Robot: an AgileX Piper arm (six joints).
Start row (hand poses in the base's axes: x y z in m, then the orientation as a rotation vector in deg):
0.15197, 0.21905, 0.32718, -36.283, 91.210, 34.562
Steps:
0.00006, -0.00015, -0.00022, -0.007, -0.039, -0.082
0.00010, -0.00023, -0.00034, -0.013, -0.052, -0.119
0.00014, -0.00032, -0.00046, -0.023, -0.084, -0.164
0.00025, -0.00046, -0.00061, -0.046, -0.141, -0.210
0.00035, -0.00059, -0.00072, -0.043, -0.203, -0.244
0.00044, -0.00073, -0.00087, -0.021, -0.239, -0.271
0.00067, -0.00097, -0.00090, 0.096, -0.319, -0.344
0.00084, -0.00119, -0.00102, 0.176, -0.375, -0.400
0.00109, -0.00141, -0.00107, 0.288, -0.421, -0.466
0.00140, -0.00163, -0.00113, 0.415, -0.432, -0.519
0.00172, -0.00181, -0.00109, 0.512, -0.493, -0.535
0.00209, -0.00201, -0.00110, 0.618, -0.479, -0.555
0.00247, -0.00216, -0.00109, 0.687, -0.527, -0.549
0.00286, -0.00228, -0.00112, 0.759, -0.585, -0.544
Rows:
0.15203, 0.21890, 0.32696, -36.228, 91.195, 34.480
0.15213, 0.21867, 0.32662, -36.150, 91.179, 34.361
0.15227, 0.21835, 0.32616, -36.049, 91.147, 34.188
0.15252, 0.21789, 0.32555, -35.939, 91.081, 33.941
0.15287, 0.21730, 0.32483, -35.811, 90.964, 33.647
0.15331, 0.21657, 0.32396, -35.652, 90.811, 33.335
0.15398, 0.21560, 0.32306, -35.362, 90.555, 33.027
0.15482, 0.21441, 0.32204, -34.977, 90.229, 32.716
0.15591, 0.21300, 0.32097, -34.464, 89.832, 32.423
0.15731, 0.21137, 0.31984, -33.815, 89.389, 32.182
0.15903, 0.20956, 0.31875, -33.093, 88.855, 31.979
0.16112, 0.20755, 0.31765, -32.273, 88.299, 31.844
0.16359, 0.20539, 0.31656, -31.417, 87.670, 31.747
0.16645, 0.20311, 0.31544, -30.524, 86.958, 31.685

